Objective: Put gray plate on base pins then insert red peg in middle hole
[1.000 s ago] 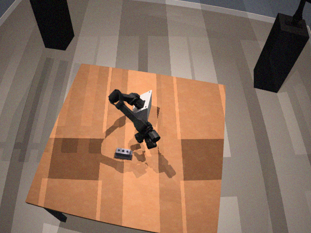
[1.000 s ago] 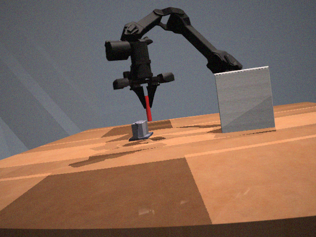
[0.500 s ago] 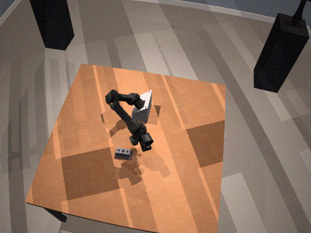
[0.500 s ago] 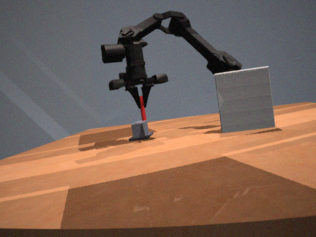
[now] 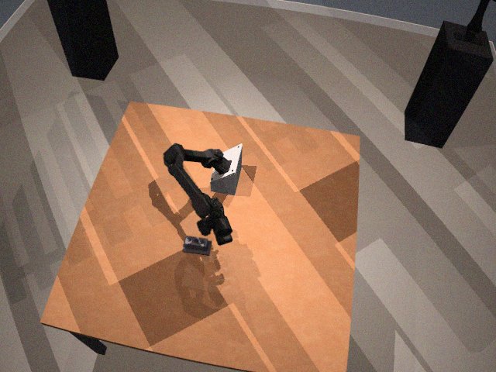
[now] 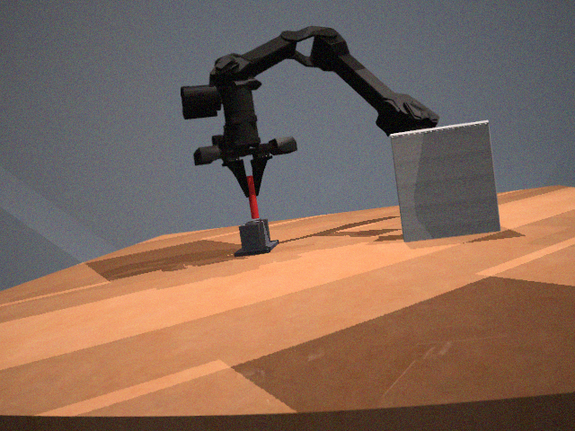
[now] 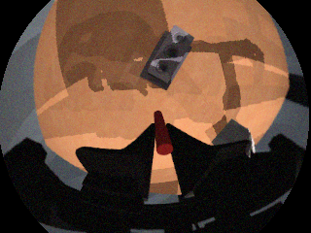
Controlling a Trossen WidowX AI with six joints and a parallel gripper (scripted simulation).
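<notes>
Now: the gray plate 100 mm to the right of my gripper tip, 70 mm below it and 40 mm ahead of it. Round my gripper tip: dark base: 110 mm below, 100 mm to the right, 40 mm ahead; red peg: right at my gripper tip.
</notes>
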